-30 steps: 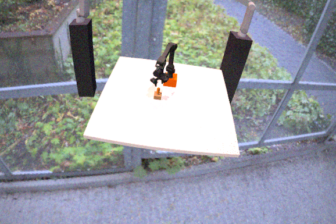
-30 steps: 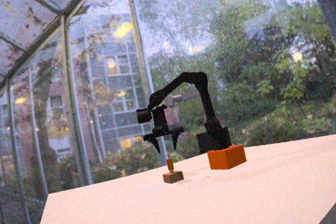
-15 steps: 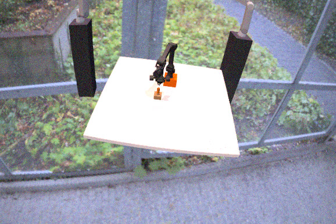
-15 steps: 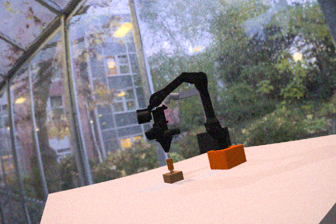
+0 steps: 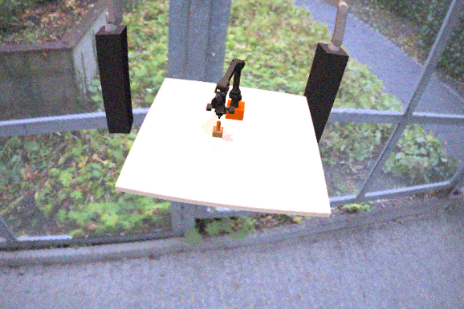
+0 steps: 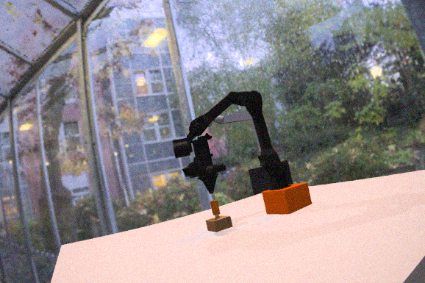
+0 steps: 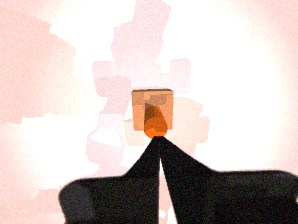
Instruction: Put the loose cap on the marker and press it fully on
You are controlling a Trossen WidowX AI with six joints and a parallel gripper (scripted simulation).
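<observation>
Now: gripper tip 50 mm above the orange cap. The rest, counted from my gripper tip: brown holder block 120 mm below.
</observation>
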